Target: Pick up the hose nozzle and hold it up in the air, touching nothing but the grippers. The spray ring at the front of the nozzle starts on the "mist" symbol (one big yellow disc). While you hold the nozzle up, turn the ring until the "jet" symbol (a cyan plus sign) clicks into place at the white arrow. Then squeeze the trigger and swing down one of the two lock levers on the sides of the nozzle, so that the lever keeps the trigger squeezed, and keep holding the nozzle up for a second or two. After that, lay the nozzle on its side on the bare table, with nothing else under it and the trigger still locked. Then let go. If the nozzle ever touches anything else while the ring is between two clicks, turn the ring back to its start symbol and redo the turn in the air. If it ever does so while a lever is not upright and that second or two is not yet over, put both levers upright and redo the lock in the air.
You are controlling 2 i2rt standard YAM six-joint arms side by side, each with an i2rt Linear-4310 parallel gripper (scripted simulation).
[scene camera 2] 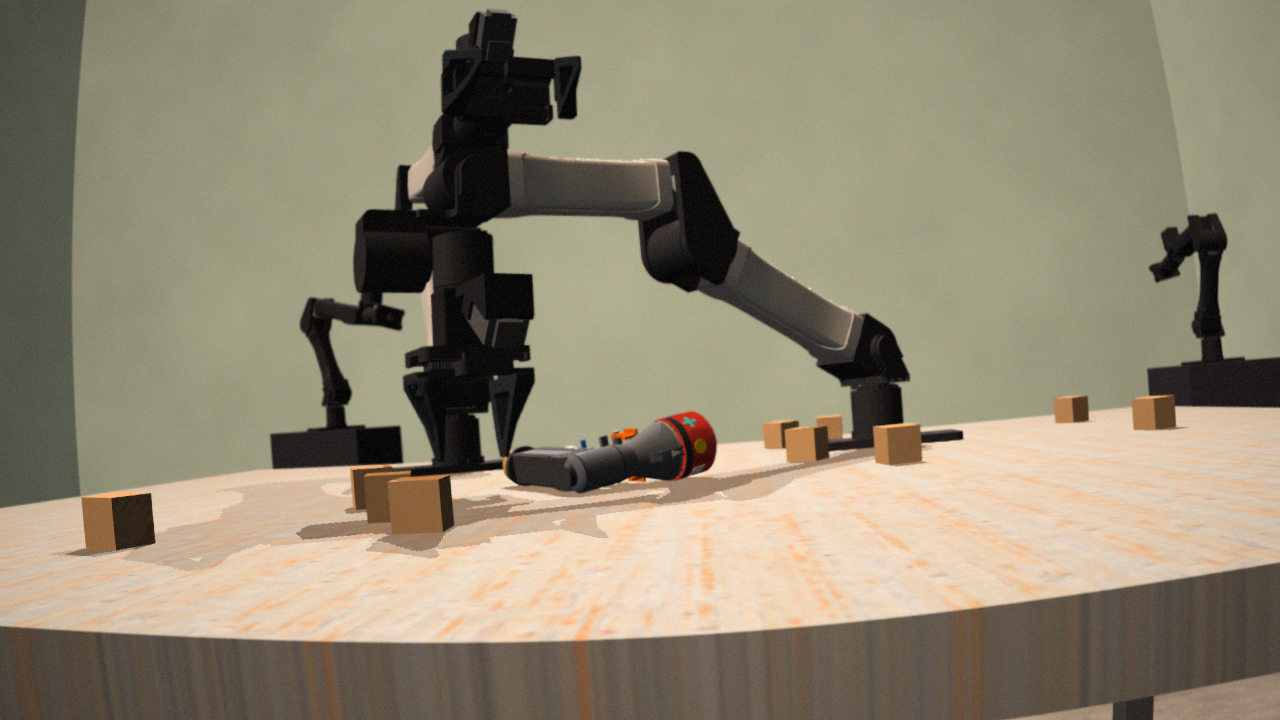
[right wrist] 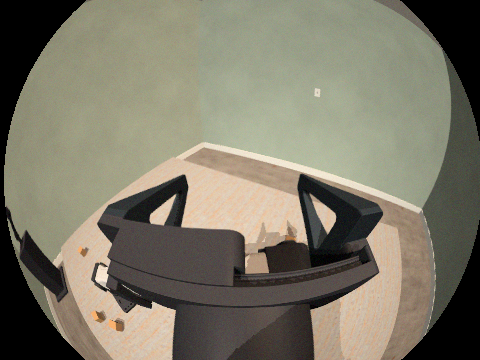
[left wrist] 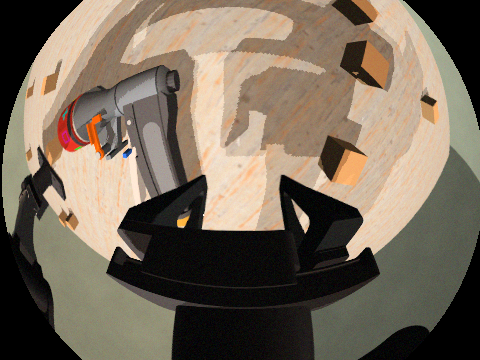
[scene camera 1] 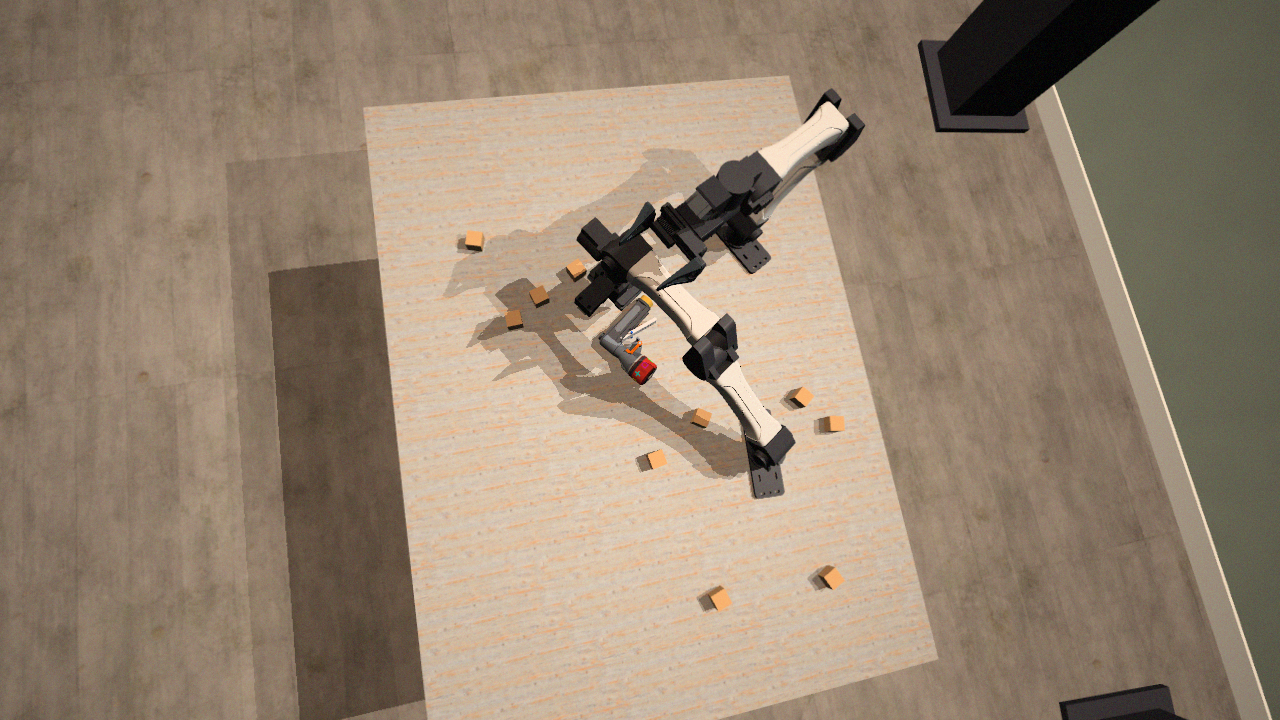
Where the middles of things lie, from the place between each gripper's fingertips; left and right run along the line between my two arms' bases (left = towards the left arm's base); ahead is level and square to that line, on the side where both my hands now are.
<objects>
The red spray ring [scene camera 2: 696, 435] lies 37 cm below my right hand [scene camera 2: 532, 58], 11 cm to the left of it and 4 cm behind it.
Now: the red spray ring 6 cm behind my left hand, 18 cm to the left of it and 1 cm below it.
</objects>
